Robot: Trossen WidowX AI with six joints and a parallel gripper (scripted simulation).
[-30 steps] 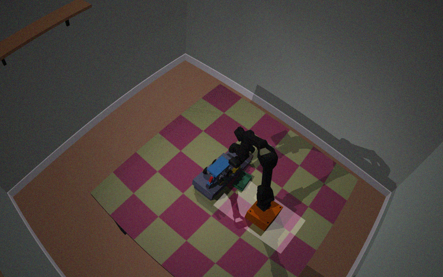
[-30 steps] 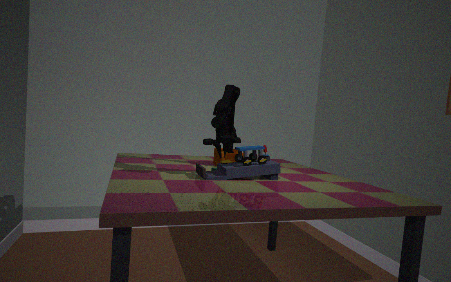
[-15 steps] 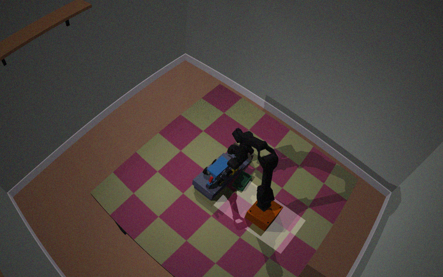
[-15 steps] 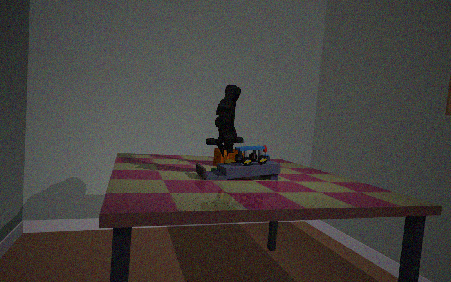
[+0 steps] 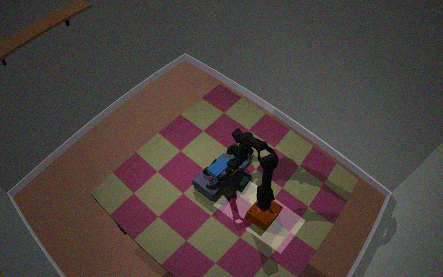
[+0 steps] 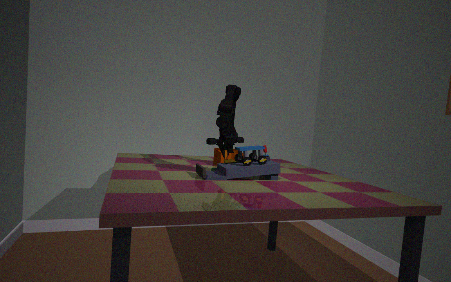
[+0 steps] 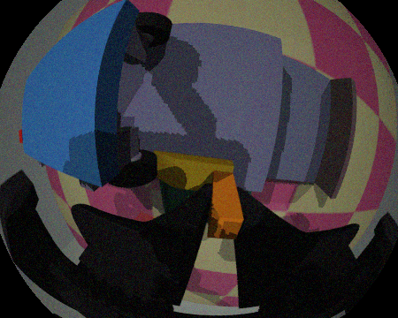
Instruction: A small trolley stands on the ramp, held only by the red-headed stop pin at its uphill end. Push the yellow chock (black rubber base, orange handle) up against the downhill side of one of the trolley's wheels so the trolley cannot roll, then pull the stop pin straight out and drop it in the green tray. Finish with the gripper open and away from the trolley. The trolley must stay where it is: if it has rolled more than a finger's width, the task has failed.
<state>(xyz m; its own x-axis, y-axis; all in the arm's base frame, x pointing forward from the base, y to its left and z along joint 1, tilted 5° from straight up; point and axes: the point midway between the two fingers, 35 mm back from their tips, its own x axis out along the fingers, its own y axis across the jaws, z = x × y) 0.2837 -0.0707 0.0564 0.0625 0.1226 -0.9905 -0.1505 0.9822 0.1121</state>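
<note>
Now: gripper tip 2 cm to the right of the yellow chock and 1 cm above it. From my gripper tip the other things lie so: green tray: 6 cm behind, 1 cm to the left, 10 cm below; blue-topped trolley: 4 cm ahead, 12 cm to the left, 2 cm above; low stop block: 8 cm ahead, 13 cm to the right, 6 cm below.
</note>
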